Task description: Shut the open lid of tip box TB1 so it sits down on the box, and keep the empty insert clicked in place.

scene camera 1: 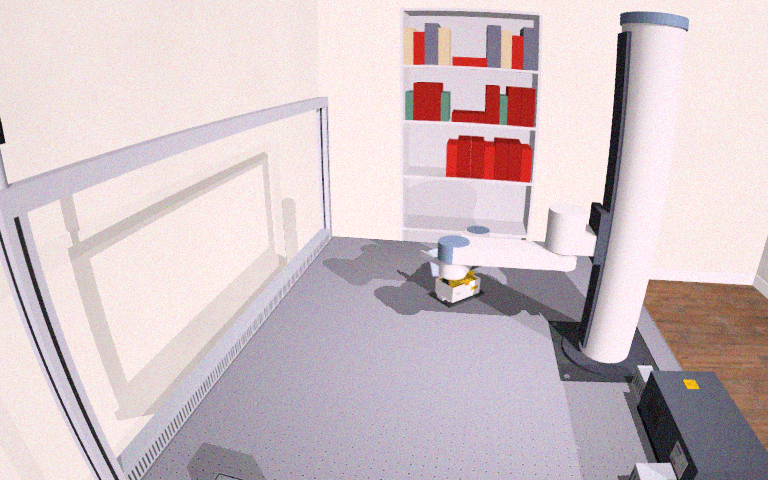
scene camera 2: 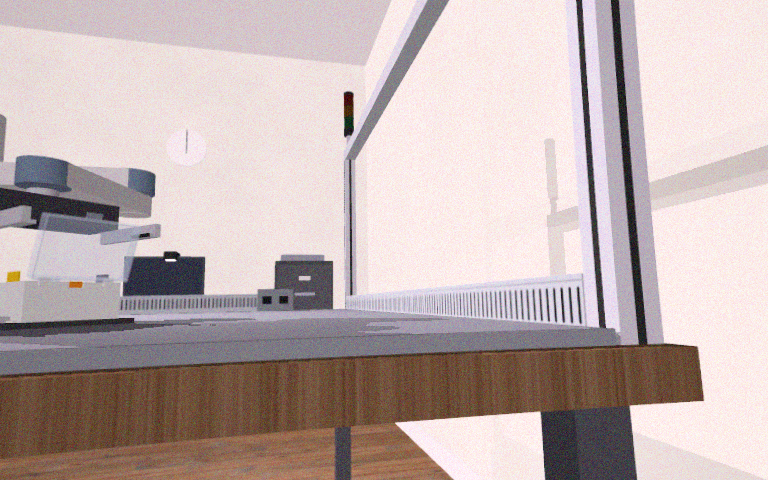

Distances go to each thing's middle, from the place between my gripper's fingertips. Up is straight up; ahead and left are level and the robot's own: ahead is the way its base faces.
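Scene:
Clear lid (scene camera 2: 67, 248): 30 mm below my hand, 20 mm behind it and 20 mm to the left of it.

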